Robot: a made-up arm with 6 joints.
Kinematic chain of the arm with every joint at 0, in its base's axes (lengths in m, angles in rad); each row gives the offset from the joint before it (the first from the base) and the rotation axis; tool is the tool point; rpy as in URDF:
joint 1: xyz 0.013 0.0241 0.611 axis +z
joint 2: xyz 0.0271 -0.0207 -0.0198 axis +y
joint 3: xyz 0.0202 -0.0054 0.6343 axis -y
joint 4: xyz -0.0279 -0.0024 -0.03 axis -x
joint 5: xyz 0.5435 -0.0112 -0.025 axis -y
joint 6: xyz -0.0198 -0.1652 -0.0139 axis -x
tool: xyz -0.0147 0.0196 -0.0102 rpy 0 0 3.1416
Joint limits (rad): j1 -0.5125..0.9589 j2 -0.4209..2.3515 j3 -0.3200..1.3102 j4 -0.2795..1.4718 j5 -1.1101..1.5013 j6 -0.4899..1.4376
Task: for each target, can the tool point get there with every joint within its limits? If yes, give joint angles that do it. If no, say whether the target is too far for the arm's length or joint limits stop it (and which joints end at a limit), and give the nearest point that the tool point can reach.
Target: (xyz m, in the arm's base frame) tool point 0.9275 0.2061 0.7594
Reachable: yes | joints 0.3562 0.7130 -0.0616 1.2435 1.2816 0.8840
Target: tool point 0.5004 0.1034 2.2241
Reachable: no: too far | nearest point 0.3673 0.0817 1.7510 | short by 0.492 m
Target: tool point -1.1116 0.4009 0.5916
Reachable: no: joint limits stop it (at a limit: joint 1, joint 2, joint 3, joint 4, joint 6) | nearest point -0.1543 -0.0969 0.0111 | short by 1.225 m
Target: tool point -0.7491 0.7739 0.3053
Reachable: no: joint limits stop it (at a limit: joint 1, joint 2, joint 3, joint 4, joint 5) | nearest point -0.1482 -0.0854 0.0037 | short by 1.091 m
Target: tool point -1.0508 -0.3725 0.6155
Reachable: no: joint limits stop it (at a limit: joint 1, joint 2, joint 3, joint 4, joint 6) | nearest point -0.1502 -0.0979 0.0176 | short by 1.115 m
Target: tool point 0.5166 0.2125 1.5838
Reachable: yes | joints 0.6096 0.3121 1.0870 1.0096 -0.4482 -0.2504
